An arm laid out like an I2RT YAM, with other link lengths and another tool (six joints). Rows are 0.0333 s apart.
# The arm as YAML. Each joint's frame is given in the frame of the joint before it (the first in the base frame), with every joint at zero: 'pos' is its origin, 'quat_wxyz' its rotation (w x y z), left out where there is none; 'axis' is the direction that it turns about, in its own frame. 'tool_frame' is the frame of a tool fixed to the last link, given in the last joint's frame.
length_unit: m
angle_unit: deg
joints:
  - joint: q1
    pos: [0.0, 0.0, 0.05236]
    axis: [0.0, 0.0, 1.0]
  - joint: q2
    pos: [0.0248, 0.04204, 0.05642]
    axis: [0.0, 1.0, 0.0]
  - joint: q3
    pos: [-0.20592, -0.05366, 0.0]
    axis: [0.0, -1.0, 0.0]
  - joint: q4
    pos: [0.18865, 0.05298, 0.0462]
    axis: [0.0, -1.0, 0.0]
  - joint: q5
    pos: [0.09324, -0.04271, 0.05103]
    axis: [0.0, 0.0, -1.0]
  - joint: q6
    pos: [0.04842, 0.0, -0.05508]
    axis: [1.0, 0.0, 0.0]
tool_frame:
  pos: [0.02, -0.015, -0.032]
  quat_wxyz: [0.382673, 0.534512, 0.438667, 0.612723]
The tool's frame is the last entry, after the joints.
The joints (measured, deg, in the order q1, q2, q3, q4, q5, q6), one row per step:
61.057 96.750 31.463 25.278 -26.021 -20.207
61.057 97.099 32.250 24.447 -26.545 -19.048
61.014 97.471 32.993 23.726 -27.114 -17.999
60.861 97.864 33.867 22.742 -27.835 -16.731
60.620 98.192 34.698 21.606 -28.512 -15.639
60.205 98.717 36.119 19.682 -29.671 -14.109
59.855 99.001 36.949 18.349 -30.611 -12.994
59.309 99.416 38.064 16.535 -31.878 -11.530
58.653 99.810 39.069 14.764 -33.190 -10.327
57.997 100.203 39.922 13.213 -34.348 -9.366
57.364 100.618 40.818 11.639 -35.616 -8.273
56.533 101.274 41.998 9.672 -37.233 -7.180
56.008 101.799 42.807 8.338 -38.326 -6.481
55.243 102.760 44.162 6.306 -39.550 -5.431
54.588 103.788 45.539 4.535 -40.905 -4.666
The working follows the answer.
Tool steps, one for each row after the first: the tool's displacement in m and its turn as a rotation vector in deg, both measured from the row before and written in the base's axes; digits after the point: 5 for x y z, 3 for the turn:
-0.00051 0.00139 -0.00015 -0.245 1.429 -0.271
-0.00033 0.00132 -0.00017 -0.197 1.345 -0.220
-0.00015 0.00110 -0.00021 -0.309 1.684 -0.347
0.00014 0.00047 -0.00029 -0.430 1.582 -0.373
0.00047 0.00087 -0.00012 -0.667 2.413 -0.461
0.00007 -0.00010 -0.00022 -0.494 1.839 -0.327
0.00036 -0.00044 -0.00035 -0.714 2.484 -0.512
0.00071 -0.00104 -0.00043 -0.700 2.342 -0.457
0.00089 -0.00129 -0.00056 -0.653 2.036 -0.439
0.00062 -0.00116 -0.00038 -0.630 2.221 -0.440
0.00110 -0.00145 -0.00066 -0.774 2.647 -0.430
0.00055 -0.00099 -0.00066 -0.567 1.813 -0.248
0.00138 -0.00133 -0.00129 -1.069 2.508 -0.641
0.00131 -0.00049 -0.00102 -0.744 2.275 -0.306

Tool pose at each row, in the base's axes (x y z in m, rotation vector in deg; rounded; the steps above come from the unrounded poses):
0.12932 0.24641 0.03252 -14.304 -143.672 -75.394
0.12881 0.24780 0.03237 -15.551 -142.717 -74.560
0.12848 0.24911 0.03220 -16.658 -141.779 -73.802
0.12833 0.25021 0.03199 -18.133 -140.649 -72.804
0.12847 0.25068 0.03170 -19.595 -139.681 -71.718
0.12894 0.25155 0.03158 -21.655 -138.172 -70.002
0.12901 0.25146 0.03136 -23.163 -136.988 -68.701
0.12937 0.25102 0.03101 -25.261 -135.399 -66.921
0.13008 0.24998 0.03058 -27.174 -133.889 -65.202
0.13097 0.24869 0.03002 -28.873 -132.582 -63.677
0.13159 0.24753 0.02964 -30.613 -131.078 -62.088
0.13269 0.24608 0.02898 -32.539 -129.274 -60.127
0.13324 0.24509 0.02831 -33.791 -128.047 -58.724
0.13462 0.24376 0.02702 -35.958 -126.477 -56.632
0.13593 0.24327 0.02600 -37.463 -124.913 -54.834

